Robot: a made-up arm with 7 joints. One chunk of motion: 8 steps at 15 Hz.
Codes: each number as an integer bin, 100 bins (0 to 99) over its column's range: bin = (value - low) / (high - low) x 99, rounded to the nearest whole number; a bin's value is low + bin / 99 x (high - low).
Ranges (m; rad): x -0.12..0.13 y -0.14..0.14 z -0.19..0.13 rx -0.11..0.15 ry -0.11..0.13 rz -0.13..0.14
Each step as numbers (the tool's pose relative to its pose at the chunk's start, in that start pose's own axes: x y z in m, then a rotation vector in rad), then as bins.
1 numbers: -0.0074 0.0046 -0.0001 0.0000 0.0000 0.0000
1 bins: 45 51 59 42 45 48
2 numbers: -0.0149 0.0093 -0.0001 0.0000 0.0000 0.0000
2 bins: 42 53 59 42 45 48
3 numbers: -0.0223 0.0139 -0.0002 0.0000 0.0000 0.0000
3 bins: 39 54 59 42 45 48
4 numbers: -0.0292 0.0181 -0.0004 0.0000 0.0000 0.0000
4 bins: 36 56 59 42 45 48
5 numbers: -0.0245 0.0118 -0.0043 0.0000 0.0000 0.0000
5 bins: 38 54 57 42 45 48
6 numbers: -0.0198 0.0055 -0.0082 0.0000 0.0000 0.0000
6 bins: 40 51 56 42 45 48
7 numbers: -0.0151 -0.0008 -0.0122 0.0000 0.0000 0.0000
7 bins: 42 49 55 42 45 48
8 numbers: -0.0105 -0.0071 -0.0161 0.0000 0.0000 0.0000
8 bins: 43 47 54 42 45 48
